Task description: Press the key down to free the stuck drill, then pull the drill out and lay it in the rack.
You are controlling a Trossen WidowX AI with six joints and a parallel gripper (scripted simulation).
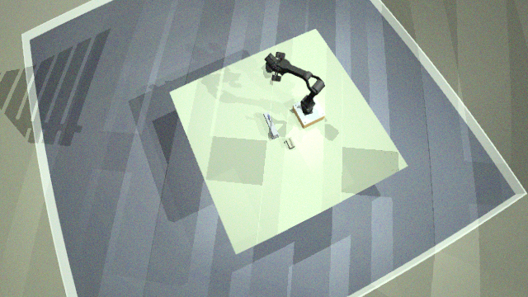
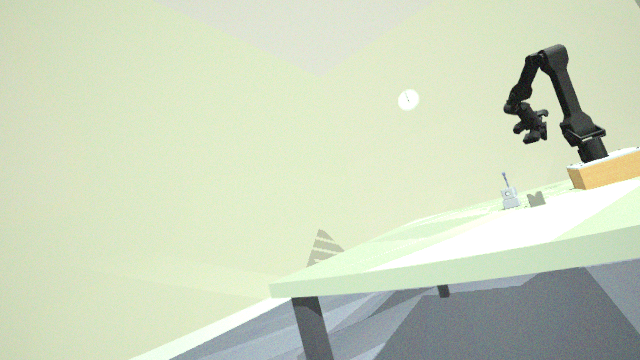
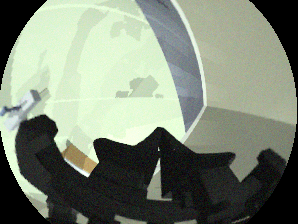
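My gripper tip is now 310 mm to the right of the blue key, 150 mm short of it and 120 mm above it. From my gripper tip the other things lie so: grey rack: 500 mm to the left, 190 mm below, 50 mm ahead; drill fixture: 340 mm to the left, 170 mm below, 150 mm ahead; drill: 360 mm to the left, 160 mm below, 140 mm ahead.
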